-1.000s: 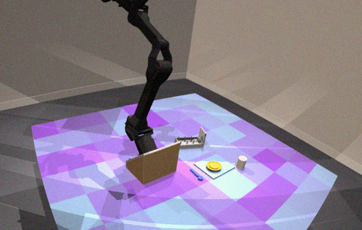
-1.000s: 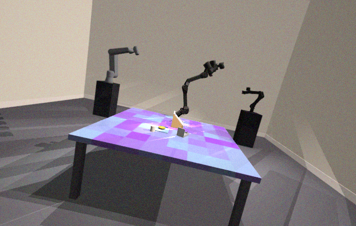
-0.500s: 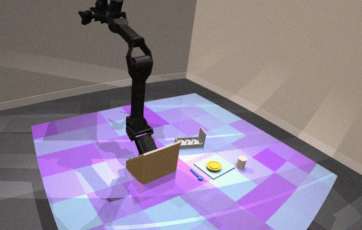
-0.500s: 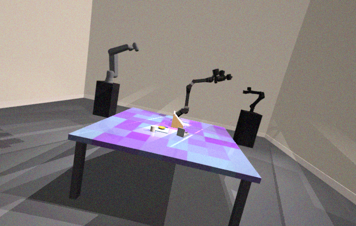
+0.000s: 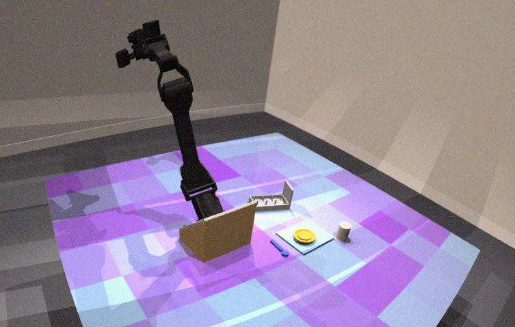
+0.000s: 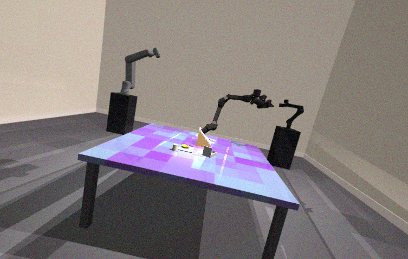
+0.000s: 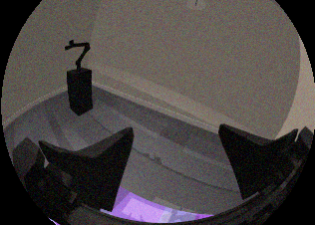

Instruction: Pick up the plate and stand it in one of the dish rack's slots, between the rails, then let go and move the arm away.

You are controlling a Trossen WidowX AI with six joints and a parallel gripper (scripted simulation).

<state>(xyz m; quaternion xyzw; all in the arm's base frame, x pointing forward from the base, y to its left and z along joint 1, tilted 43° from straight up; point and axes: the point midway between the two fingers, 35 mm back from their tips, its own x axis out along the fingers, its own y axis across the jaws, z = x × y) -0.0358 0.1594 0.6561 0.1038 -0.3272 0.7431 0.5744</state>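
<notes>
Now: the yellow plate 700 mm to the right of my gripper tip, 470 mm below it and 350 mm ahead of it. From my gripper tip the other things lie so: beige cylinder: 760 mm to the right, 480 mm ahead, 460 mm below; grey dish rack: 480 mm to the right, 460 mm below, 390 mm ahead; blue spoon: 700 mm to the right, 480 mm below, 250 mm ahead.
</notes>
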